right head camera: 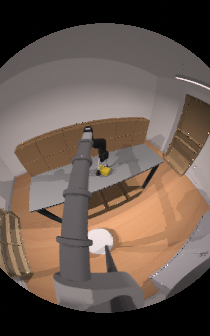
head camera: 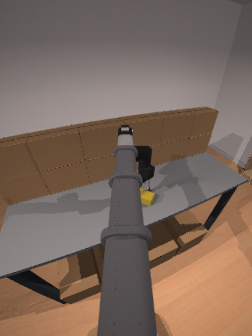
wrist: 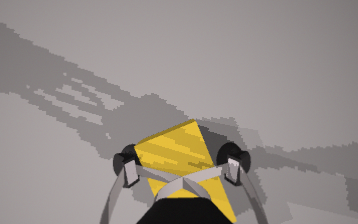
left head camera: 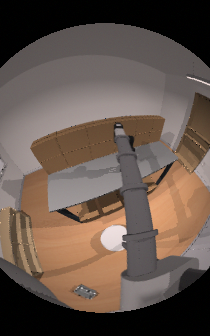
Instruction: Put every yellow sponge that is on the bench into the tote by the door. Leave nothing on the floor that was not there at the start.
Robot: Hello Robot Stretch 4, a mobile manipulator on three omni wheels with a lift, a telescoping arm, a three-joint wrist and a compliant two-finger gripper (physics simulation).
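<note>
A yellow sponge (head camera: pixel 148 198) (right head camera: pixel 105 171) (wrist: pixel 172 150) is at the front part of the grey bench (head camera: pixel 50 235) (left head camera: pixel 75 185) (right head camera: pixel 50 190), turned at an angle in the wrist view. My gripper (head camera: pixel 146 190) (right head camera: pixel 102 168) (wrist: pixel 181 157) points down over it, its two fingertips drawn in against opposite sides of the sponge; it is shut on the sponge. Whether the sponge touches the bench top cannot be told. In the left head camera view the arm hides the sponge. No tote by a door can be made out.
Brown panelled boxes (head camera: pixel 60 162) stand along the bench's back edge. Open brown boxes (head camera: pixel 162 252) sit beneath it. A white disc (left head camera: pixel 114 237) (right head camera: pixel 101 241) and a small grey tray-like thing (left head camera: pixel 85 291) are on the floor. A tall wooden shelf (right head camera: pixel 192 112) stands at the right.
</note>
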